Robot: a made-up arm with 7 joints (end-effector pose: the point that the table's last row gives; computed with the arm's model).
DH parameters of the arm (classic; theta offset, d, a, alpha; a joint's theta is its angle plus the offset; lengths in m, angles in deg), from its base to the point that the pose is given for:
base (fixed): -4.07 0 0 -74.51
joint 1: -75.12 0.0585 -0.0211 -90
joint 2: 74 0 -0.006 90
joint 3: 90 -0.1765 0.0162 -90
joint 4: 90 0.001 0.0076 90
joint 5: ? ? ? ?
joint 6: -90 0 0.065 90
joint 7: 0 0.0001 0 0
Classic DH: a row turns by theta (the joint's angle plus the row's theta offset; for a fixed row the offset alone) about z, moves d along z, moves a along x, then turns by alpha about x.
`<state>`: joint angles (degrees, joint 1 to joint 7).
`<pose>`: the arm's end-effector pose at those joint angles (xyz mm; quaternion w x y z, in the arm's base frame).
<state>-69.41 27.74 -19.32 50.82 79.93 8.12 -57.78</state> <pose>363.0 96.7 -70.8 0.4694 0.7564 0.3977 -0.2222</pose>
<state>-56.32 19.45 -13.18 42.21 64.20 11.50 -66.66</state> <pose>336.0 77.5 -131.8 0.5731 0.5836 0.4160 -0.3972</pose>
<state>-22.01 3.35 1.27 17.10 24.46 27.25 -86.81</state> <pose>218.9 76.4 -242.7 0.6720 -0.0315 0.3879 -0.6301</pose>
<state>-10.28 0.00 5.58 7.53 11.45 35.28 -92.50</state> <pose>168.6 84.3 -262.0 0.6602 -0.2290 0.3408 -0.6289</pose>
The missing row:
joint 5: 0 0.1237 0 -90
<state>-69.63 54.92 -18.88 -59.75 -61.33 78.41 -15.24</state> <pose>166.3 28.7 10.5 0.7150 0.4387 0.0661 -0.5404</pose>
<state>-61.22 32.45 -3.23 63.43 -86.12 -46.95 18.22</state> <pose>311.2 212.3 -98.6 0.7444 -0.4239 -0.2490 0.4520</pose>
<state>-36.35 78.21 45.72 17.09 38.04 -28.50 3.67</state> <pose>159.3 273.6 131.6 0.4956 0.7399 -0.3146 0.3287</pose>
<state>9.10 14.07 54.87 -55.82 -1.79 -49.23 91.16</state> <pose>31.3 134.3 -16.7 0.3581 -0.1180 -0.7628 0.5254</pose>
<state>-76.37 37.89 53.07 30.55 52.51 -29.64 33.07</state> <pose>263.5 247.1 84.3 0.5989 0.2793 -0.4754 0.5808</pose>
